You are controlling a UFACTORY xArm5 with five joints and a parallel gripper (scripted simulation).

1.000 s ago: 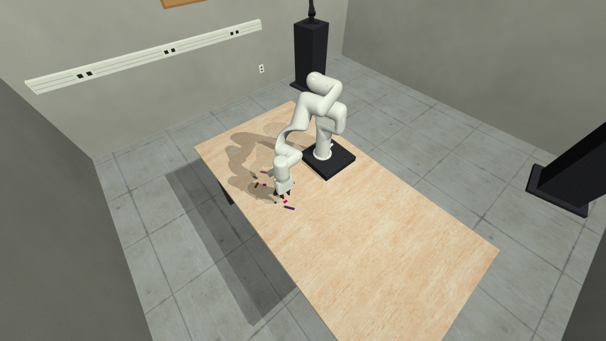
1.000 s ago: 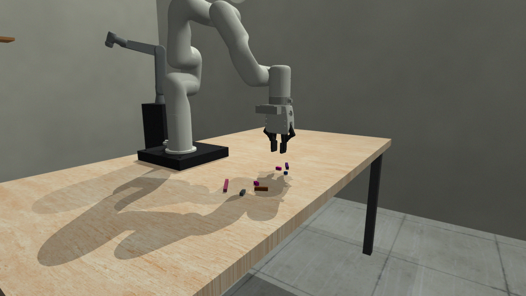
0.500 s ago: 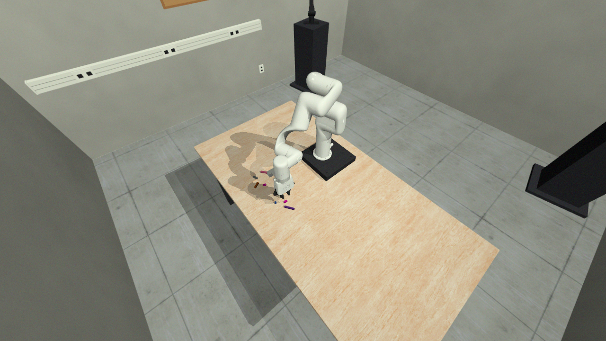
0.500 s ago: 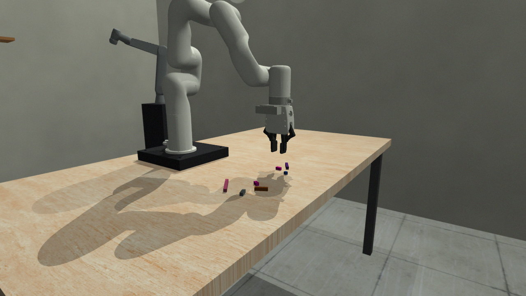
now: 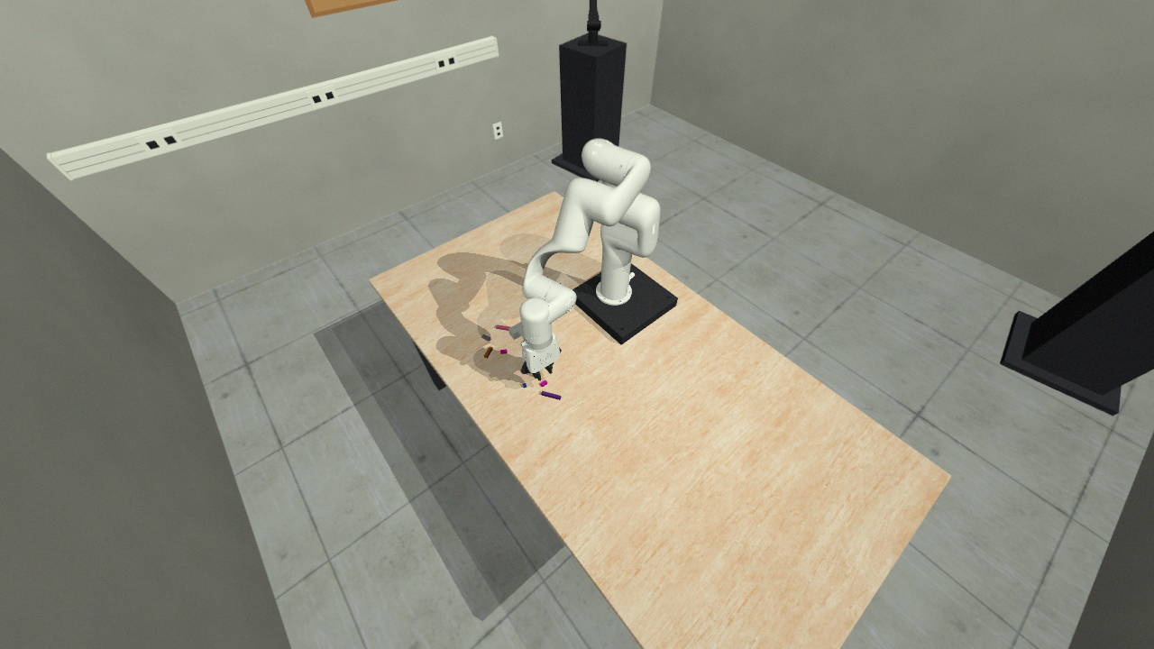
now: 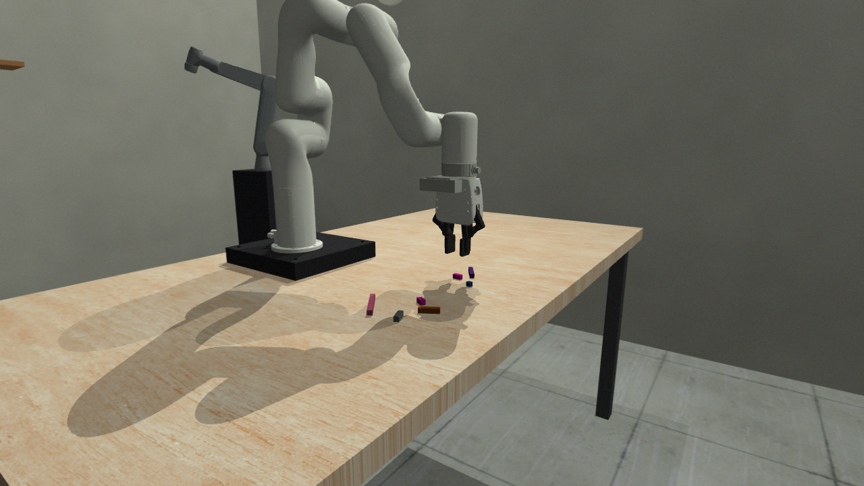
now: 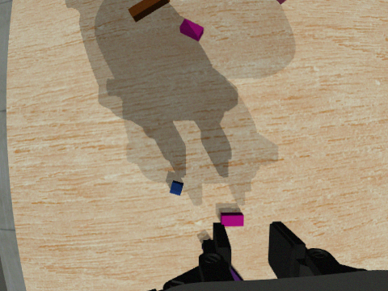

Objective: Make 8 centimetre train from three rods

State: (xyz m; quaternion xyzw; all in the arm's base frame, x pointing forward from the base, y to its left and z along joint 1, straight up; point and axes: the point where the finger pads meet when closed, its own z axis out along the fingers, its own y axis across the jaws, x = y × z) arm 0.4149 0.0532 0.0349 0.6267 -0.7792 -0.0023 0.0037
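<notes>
Now: the purple rod 2 cm ahead of my hand, 5 cm to the left of it and 7 cm below it. Also, from my hand: orange rod (3 cm ahead, 22 cm to the right, 7 cm below); then pink rod (8 cm behind, 24 cm to the right, 7 cm below); then blue rod (4 cm ahead, 4 cm to the right, 7 cm below).
</notes>
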